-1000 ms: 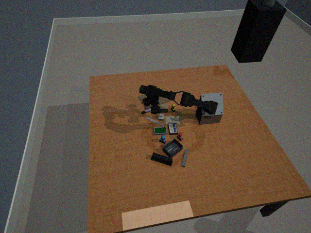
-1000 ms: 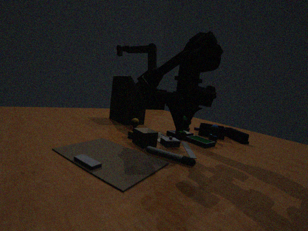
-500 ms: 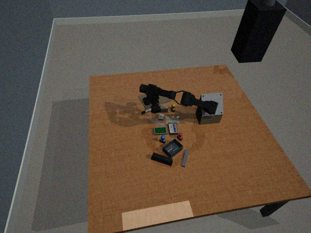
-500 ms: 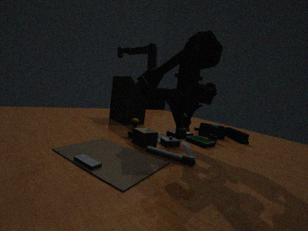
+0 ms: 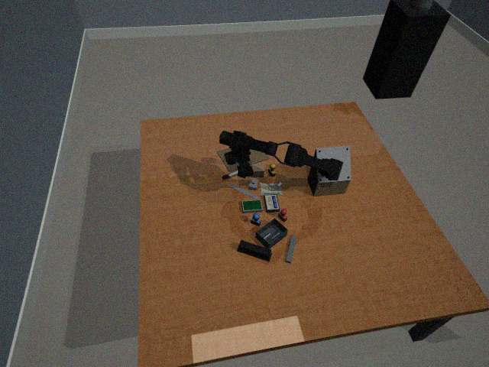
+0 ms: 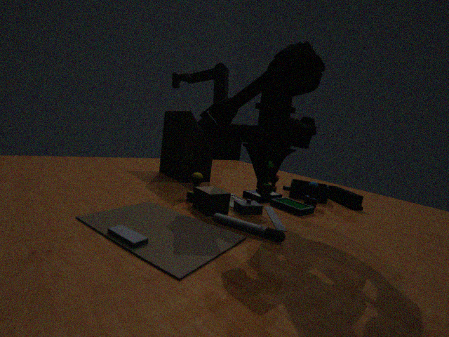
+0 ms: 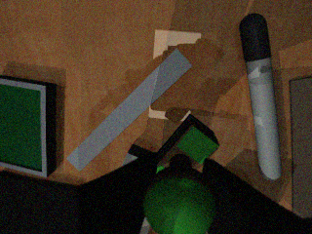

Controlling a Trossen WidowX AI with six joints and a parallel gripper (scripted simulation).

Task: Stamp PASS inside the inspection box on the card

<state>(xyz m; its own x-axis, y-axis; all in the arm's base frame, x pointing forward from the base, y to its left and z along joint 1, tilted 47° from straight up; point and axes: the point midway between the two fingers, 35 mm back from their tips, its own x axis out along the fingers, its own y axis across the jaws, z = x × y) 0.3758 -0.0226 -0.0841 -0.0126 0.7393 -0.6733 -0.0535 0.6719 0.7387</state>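
Right now my gripper tip is 3 cm past the green ink pad, 15 cm to the right of it and 7 cm above it. The rest, counted from my gripper tip: card 14 cm behind, 5 cm to the left, 8 cm below; then green stamp right at my gripper tip; then marker 4 cm ahead, 5 cm to the right, 7 cm below.
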